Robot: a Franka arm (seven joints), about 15 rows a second.
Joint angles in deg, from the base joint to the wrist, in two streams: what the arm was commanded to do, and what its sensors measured. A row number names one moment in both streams.
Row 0, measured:
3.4, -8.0, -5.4, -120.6, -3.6, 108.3, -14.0
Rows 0 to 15, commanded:
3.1, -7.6, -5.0, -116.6, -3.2, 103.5, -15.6
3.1, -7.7, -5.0, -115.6, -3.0, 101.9, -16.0
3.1, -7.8, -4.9, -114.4, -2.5, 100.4, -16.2
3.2, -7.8, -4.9, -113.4, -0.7, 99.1, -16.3
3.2, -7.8, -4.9, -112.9, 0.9, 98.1, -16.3
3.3, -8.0, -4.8, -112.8, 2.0, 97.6, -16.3
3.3, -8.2, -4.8, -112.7, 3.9, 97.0, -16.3
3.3, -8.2, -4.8, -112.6, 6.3, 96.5, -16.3
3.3, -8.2, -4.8, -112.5, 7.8, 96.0, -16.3
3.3, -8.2, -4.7, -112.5, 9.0, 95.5, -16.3
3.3, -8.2, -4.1, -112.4, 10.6, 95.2, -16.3
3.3, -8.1, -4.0, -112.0, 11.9, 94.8, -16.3
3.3, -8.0, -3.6, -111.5, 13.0, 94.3, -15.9
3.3, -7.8, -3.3, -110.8, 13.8, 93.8, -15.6
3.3, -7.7, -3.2, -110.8, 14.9, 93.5, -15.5
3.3, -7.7, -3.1, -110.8, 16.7, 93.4, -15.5
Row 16, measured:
3.6, -8.0, -3.4, -111.9, 13.6, 94.9, -14.9
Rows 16 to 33, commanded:
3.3, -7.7, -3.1, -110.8, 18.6, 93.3, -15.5
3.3, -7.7, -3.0, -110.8, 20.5, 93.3, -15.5
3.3, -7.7, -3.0, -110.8, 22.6, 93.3, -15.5
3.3, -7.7, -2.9, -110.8, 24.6, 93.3, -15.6
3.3, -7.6, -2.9, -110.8, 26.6, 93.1, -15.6
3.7, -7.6, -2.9, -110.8, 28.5, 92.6, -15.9
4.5, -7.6, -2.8, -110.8, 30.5, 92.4, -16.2
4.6, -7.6, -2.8, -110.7, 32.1, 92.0, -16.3
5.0, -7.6, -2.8, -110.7, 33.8, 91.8, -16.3
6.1, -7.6, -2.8, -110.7, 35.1, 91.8, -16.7
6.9, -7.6, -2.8, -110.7, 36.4, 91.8, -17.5
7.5, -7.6, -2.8, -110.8, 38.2, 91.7, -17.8
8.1, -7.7, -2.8, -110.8, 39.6, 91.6, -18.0
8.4, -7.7, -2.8, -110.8, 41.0, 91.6, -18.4
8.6, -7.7, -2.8, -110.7, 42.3, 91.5, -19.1
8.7, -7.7, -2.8, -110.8, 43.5, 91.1, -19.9
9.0, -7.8, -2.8, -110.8, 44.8, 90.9, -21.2
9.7, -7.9, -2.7, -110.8, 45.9, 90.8, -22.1
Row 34, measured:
9.5, -8.0, -2.8, -111.4, 43.1, 92.1, -19.2
